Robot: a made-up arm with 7 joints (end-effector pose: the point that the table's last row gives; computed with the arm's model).
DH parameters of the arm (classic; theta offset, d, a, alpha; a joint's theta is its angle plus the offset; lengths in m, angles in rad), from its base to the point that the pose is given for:
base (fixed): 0 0 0 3.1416
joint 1: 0 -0.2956 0 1.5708
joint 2: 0 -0.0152 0 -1.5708
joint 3: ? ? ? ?
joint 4: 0 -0.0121 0 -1.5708
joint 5: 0 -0.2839 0 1.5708
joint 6: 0 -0.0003 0 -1.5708
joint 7: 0 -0.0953 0 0
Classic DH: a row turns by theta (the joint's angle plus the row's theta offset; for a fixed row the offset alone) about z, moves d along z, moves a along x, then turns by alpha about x.
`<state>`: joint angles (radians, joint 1 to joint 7).
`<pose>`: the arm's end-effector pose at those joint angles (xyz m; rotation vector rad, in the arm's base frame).
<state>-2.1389 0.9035 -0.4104 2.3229 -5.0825 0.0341 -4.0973</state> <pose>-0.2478 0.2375 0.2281 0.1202 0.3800 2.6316</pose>
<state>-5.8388 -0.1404 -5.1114 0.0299 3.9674 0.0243 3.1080</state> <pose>-0.1256 0.0284 1.1453 -1.0954 2.8501 -0.1259</pose>
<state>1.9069 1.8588 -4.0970 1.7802 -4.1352 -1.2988 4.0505</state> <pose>-0.4020 -0.2669 0.3024 1.1615 0.2139 0.3125</pose>
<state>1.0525 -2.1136 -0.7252 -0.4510 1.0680 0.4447 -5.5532</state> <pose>-0.4564 0.5044 -0.1934 -1.2980 1.0370 -2.4819</pose>
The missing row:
joint 3: 0 -0.4799 0 1.5708
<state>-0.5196 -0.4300 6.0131 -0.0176 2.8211 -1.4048 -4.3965</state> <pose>-0.2347 -0.1063 1.0373 1.2108 2.3348 -1.4974</pose>
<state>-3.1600 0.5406 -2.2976 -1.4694 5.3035 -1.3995 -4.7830</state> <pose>-0.4702 0.1737 0.5501 -0.6515 -0.3893 -2.5337</pose>
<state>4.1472 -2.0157 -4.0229 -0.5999 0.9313 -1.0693 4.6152</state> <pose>0.2870 -0.6869 0.1529 -2.5935 -0.2244 0.2169</pose>
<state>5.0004 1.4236 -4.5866 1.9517 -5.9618 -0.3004 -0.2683</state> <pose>0.4554 0.2347 0.3970 1.1173 -1.4646 -1.5594</pose>
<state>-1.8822 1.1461 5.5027 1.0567 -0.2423 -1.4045 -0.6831</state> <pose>-0.3264 0.6484 0.4245 0.0325 -2.5283 1.5629</pose>
